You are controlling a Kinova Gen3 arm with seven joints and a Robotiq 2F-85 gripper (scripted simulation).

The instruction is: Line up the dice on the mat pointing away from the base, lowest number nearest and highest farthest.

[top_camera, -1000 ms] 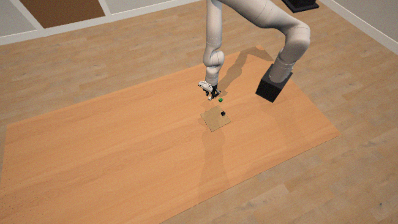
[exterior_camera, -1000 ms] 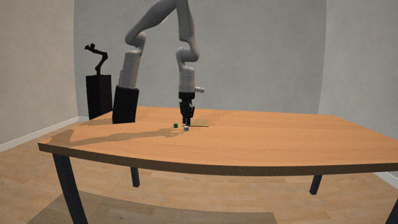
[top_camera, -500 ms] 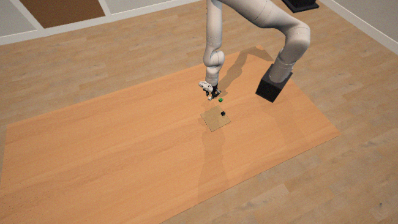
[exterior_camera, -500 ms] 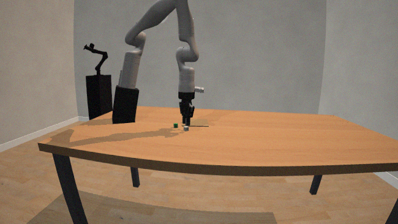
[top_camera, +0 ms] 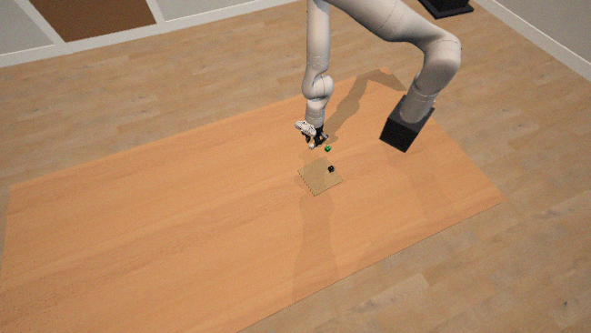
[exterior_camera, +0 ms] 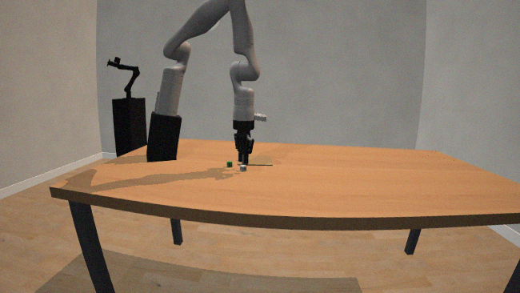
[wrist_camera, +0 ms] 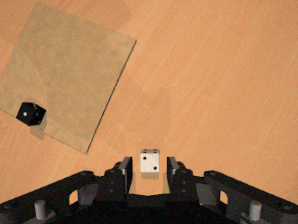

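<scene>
My gripper is now 4 cm above the white die. From my hand the other things lie so: black die: 14 cm to the left, 4 cm behind, 3 cm below; tan mat: 14 cm to the left, 5 cm below, 1 cm ahead; green die: 6 cm behind, 4 cm below, 3 cm to the left.
</scene>
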